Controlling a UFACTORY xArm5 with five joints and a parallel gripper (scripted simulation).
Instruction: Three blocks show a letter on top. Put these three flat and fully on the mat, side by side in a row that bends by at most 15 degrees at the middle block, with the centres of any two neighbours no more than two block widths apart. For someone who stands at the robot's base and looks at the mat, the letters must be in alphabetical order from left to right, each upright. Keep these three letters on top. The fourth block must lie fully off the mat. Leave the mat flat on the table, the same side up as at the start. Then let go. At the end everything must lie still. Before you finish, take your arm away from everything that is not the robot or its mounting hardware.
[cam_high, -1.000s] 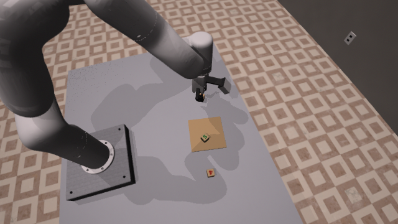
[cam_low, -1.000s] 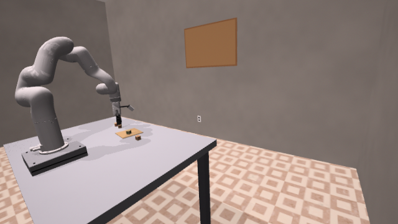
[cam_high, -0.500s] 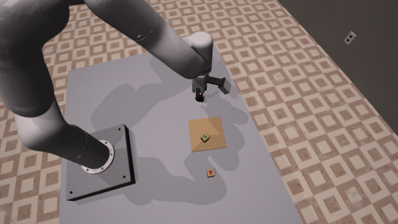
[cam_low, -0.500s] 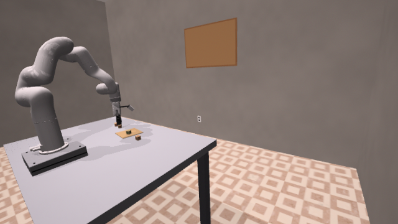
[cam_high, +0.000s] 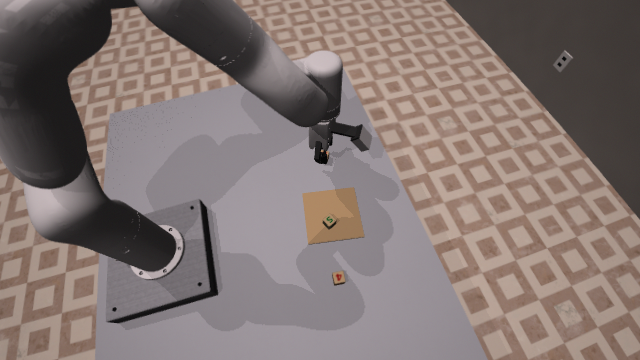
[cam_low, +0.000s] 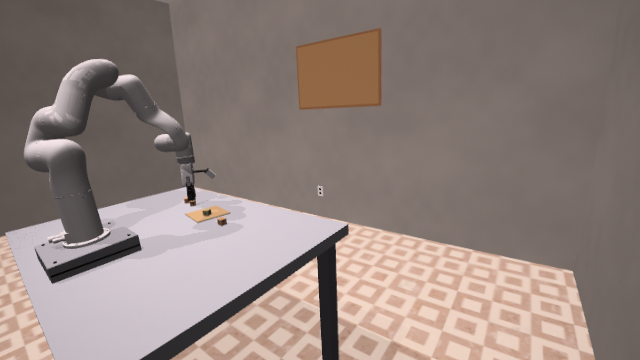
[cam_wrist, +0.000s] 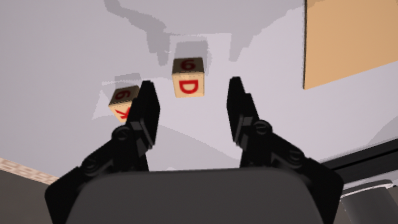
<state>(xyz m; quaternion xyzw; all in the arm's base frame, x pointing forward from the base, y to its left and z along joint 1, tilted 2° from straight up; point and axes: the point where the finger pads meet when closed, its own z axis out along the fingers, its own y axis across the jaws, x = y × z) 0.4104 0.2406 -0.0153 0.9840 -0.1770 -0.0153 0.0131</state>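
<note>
Now: hand 40 mm above the wooden letter block. Also, from my hand: tan mat (170 mm to the right, 50 mm below).
</note>
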